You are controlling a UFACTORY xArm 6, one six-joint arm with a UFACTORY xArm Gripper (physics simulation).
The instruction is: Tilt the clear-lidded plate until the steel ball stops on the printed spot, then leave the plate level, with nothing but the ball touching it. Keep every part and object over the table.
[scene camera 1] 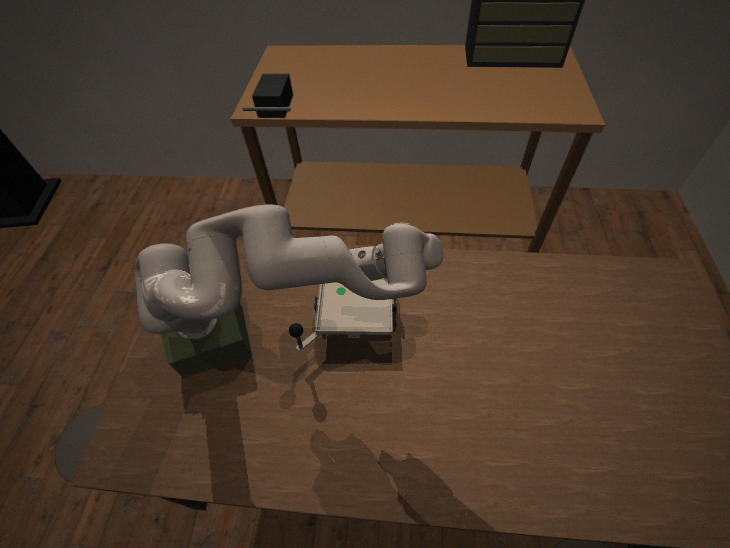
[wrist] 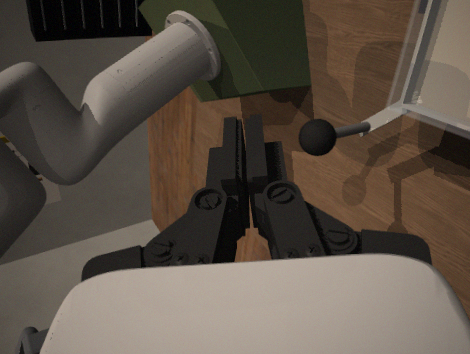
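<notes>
The clear-lidded plate (scene camera 1: 359, 322) (wrist: 452, 45) stands above the table behind its dark shadow; my arm covers its back right part in the scene view. Its exact tilt is hard to tell. The green printed spot (scene camera 1: 340, 290) shows near its back left. I cannot make out the steel ball in either view. A black knob (scene camera 1: 296, 330) (wrist: 317, 137) on a short pale arm sticks out from the plate's front left corner. My gripper (wrist: 246, 142) is shut and empty. In the wrist view its fingertips are left of the knob, apart from it; in the scene view my arm hides them.
My arm's green base block (scene camera 1: 209, 350) (wrist: 270, 55) stands left of the plate on the wooden table (scene camera 1: 530, 383). A second table (scene camera 1: 412, 88) behind holds a black box (scene camera 1: 272, 87), a thin rod (scene camera 1: 265, 109) and a drawer unit (scene camera 1: 470, 44).
</notes>
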